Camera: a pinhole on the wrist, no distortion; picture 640 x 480 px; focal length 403.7 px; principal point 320.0 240.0 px. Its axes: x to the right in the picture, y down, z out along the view. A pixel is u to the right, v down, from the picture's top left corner.
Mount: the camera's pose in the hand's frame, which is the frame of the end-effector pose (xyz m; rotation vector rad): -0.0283 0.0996 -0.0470 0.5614 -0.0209 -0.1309
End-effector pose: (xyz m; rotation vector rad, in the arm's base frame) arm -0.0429 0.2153 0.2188 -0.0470 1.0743 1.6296
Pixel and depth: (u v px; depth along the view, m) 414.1 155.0 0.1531
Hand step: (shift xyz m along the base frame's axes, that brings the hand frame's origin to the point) 0.0437 0.0378 0.0327
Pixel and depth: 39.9 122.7 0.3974
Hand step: 0.3739 -0.1109 0.2127
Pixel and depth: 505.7 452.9 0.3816
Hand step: 0.0941 0.3623 0.1686
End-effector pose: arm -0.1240 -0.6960 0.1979 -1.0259 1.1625 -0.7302
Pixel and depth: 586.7 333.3 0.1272
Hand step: 0.0840 -0.0082 -0.0571
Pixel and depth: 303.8 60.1 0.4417
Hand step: 0.2017 0.0275 0.3240
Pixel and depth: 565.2 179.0 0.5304
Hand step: 0.4206 -0.2416 0.1948
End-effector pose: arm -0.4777 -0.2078 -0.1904 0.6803 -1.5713 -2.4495
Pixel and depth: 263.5 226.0 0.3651
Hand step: -0.0153 0.2900 0.0312
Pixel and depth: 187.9 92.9 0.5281
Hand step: 0.1233 0.4782 -0.1068
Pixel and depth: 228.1 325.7 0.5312
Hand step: -0.0560 0.4729 0.1455
